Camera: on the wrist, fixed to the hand. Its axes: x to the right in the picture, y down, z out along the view.
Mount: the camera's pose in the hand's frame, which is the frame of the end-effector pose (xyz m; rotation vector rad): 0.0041 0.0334 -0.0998 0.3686 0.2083 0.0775
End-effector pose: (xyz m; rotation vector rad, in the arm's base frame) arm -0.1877 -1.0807 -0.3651 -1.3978 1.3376 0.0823
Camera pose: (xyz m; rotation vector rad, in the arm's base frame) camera -0.2704 -1.1449 -0.3537 -1.0632 1.4911 -0.2537
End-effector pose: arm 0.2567 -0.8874 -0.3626 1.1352 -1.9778 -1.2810
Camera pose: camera 0.3198 -0.9314 -0.2907 1.2869 -2.1253 -0.7412
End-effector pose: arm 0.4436 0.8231 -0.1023 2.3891 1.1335 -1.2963
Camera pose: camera 0.5315 0.8516 -0.0518 -2.6006 -0.8198 1.2327
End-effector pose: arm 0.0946 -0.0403 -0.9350 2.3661 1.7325 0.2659
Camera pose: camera 0.1007 -0.0410 -0.8299 -2.3820 -1.6649 -0.1968
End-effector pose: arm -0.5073 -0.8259 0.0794 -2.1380 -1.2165 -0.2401
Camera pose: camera -0.4621 -0.8969 0.1427 -1.7878 -0.9713 -0.1830
